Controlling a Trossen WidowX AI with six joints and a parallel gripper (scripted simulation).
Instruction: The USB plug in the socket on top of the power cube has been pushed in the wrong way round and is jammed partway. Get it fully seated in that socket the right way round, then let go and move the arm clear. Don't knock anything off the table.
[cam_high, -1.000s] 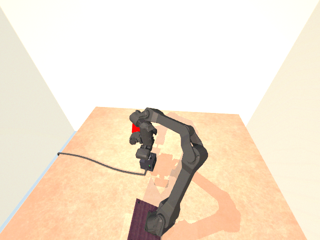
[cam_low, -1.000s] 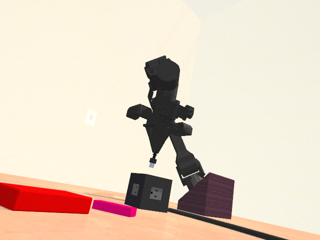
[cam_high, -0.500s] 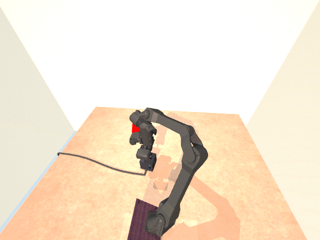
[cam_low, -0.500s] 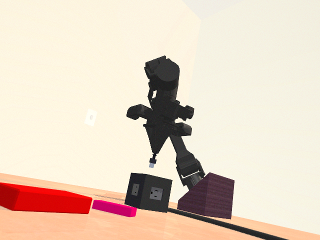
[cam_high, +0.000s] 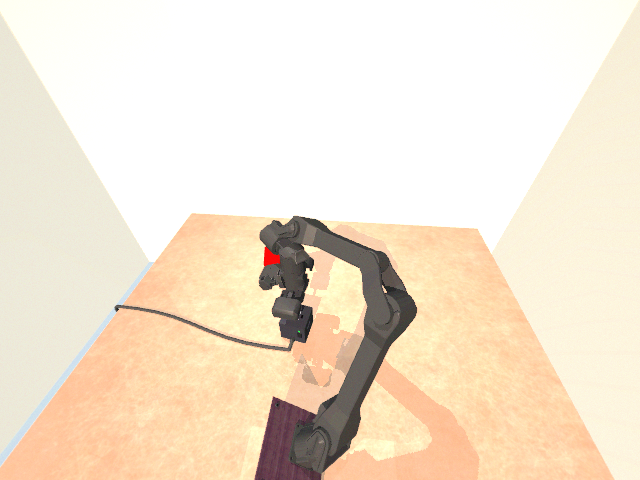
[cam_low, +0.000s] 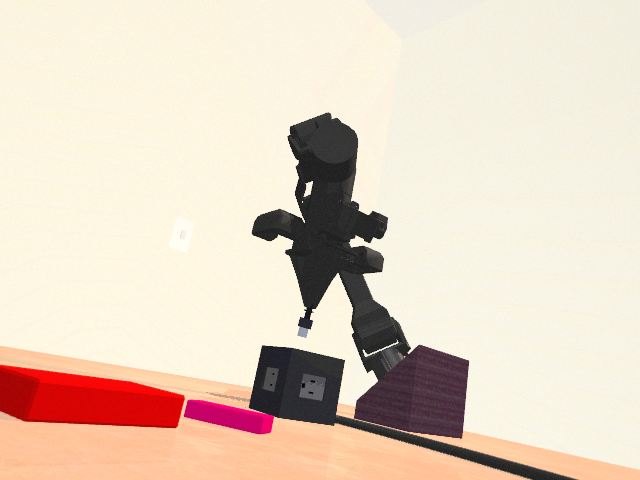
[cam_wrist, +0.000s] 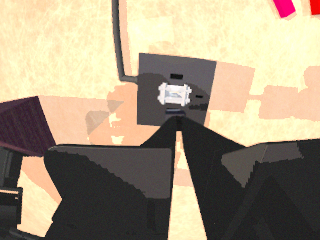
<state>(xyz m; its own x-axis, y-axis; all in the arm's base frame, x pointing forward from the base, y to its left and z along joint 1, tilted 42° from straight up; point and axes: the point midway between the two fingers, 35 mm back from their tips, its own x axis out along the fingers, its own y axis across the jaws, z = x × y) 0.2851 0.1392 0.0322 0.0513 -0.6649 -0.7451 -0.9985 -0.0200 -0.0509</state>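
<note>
The USB plug is 20 mm below my gripper tip. The rest, counted from my gripper tip: red block 280 mm ahead, 170 mm to the left, 120 mm below; pink block 170 mm ahead, 140 mm to the left, 130 mm below.
</note>
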